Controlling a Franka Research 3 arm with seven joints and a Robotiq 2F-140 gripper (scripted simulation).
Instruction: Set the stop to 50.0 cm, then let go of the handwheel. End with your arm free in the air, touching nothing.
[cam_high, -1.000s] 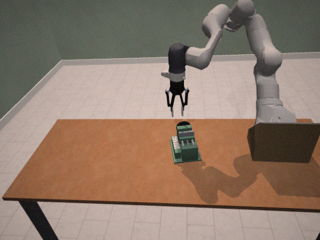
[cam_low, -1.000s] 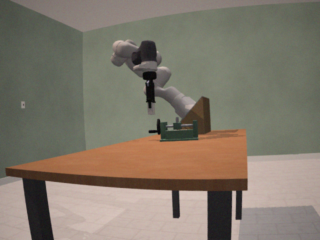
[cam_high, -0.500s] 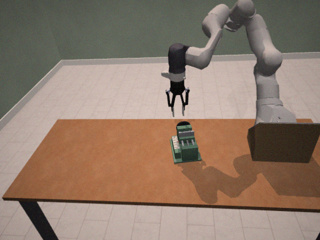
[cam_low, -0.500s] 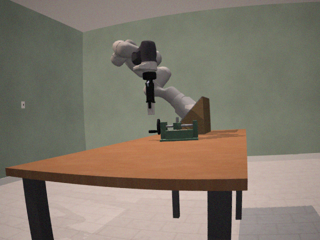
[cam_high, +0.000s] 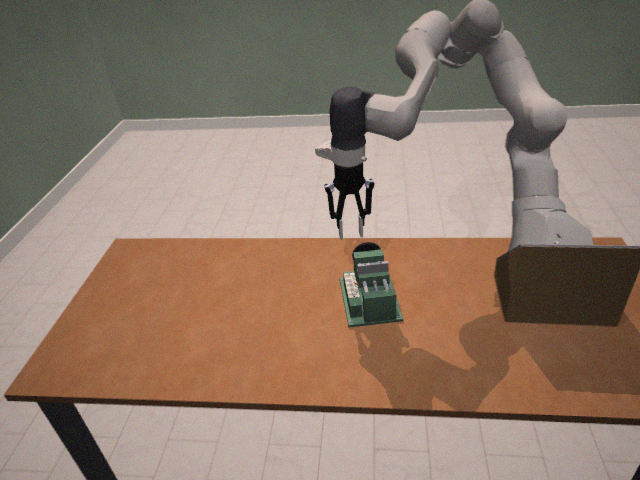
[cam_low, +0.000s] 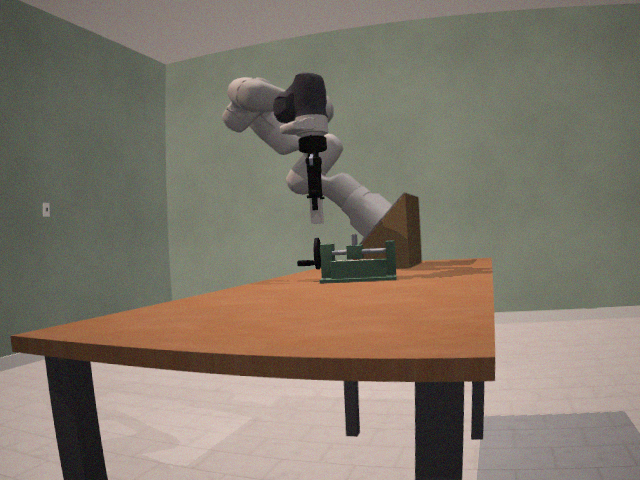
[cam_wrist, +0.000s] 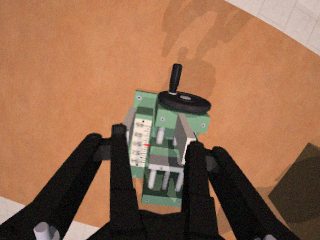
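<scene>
Now: the black handwheel 130 mm below my hand, 30 mm to the right of it and 30 mm behind it. From my hand the other things lie so: sliding stop block (100 mm below, 90 mm to the left, 40 mm behind).
</scene>
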